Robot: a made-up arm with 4 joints. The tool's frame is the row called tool. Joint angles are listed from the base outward.
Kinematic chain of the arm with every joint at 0, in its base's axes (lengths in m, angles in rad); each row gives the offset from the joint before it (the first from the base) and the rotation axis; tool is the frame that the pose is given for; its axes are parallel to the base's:
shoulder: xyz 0 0 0.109 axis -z
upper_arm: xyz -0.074 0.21 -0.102 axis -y
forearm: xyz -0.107 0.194 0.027 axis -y
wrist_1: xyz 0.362 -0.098 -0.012 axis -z
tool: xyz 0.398 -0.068 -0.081
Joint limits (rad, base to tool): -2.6..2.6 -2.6..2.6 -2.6..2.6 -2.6..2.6
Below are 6 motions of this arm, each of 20 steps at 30 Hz.
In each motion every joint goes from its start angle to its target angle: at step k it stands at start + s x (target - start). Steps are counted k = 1, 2, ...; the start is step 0. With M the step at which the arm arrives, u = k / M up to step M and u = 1 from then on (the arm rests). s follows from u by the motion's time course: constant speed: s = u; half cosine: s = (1 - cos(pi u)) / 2; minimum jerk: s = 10 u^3 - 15 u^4 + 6 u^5.
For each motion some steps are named. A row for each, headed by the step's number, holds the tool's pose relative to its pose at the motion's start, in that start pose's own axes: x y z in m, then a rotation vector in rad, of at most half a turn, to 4 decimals.
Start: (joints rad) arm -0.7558 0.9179 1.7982 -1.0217
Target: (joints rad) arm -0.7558 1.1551 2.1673 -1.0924
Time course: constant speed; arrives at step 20
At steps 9, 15, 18, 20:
9: -0.0025 0.0200 0.1748 -0.2350 -0.1387 0.0316
15: -0.0175 0.0548 0.2853 -0.3941 -0.2270 0.0521
18: -0.0288 0.0783 0.3374 -0.4744 -0.2699 0.0620
20: -0.0376 0.0960 0.3708 -0.5281 -0.2980 0.0685

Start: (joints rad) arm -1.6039 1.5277 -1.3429 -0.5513
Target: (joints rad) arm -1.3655 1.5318 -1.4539 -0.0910
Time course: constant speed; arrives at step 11
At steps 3, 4, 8, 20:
3: -0.0157 -0.0976 -0.0266 0.0040 0.0309 -0.1896
4: -0.0245 -0.1291 -0.0352 0.0048 0.0412 -0.2529
8: -0.0764 -0.2478 -0.0678 0.0057 0.0821 -0.5062
20: -0.1312 -0.3264 -0.0897 0.0040 0.1128 -0.6963

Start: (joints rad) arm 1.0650 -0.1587 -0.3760 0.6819
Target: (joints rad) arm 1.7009 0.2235 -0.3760 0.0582
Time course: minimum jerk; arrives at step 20
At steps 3, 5, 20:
3: 0.0054 0.0030 0.0054 0.0130 -0.0026 0.0020
5: 0.0214 0.0107 0.0216 0.0497 -0.0119 0.0073
20: 0.2050 -0.0332 0.2591 0.3293 -0.2622 0.0121

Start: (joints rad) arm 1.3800 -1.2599 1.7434 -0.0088
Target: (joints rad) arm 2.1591 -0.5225 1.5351 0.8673
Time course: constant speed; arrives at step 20
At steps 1, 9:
1: 0.0022 -0.0418 0.0178 -0.0182 -0.0267 -0.0780
9: -0.0885 -0.3160 0.1766 -0.1540 -0.2731 -0.6806

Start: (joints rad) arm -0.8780 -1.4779 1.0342 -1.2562
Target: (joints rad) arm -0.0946 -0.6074 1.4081 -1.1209
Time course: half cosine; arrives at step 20
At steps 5, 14, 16, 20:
5: -0.0352 -0.0820 0.1288 -0.1599 -0.0957 -0.1276
14: -0.3503 -0.1741 0.6142 -0.9083 -0.3154 -0.7454
16: -0.3999 -0.1469 0.6729 -1.0422 -0.3151 -0.8508
20: -0.4357 -0.1166 0.7167 -1.1589 -0.3047 -0.9394

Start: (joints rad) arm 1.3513 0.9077 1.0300 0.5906
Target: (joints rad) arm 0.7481 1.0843 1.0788 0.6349
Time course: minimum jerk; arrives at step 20
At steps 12, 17, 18, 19, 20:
12: 0.0739 -0.1523 0.0720 0.3925 0.0873 -0.2068
17: 0.1003 -0.2350 0.0764 0.5508 0.1262 -0.3119
18: 0.1018 -0.2404 0.0761 0.5604 0.1286 -0.3187
19: 0.1024 -0.2426 0.0760 0.5644 0.1296 -0.3215
20: 0.1024 -0.2430 0.0760 0.5650 0.1298 -0.3220

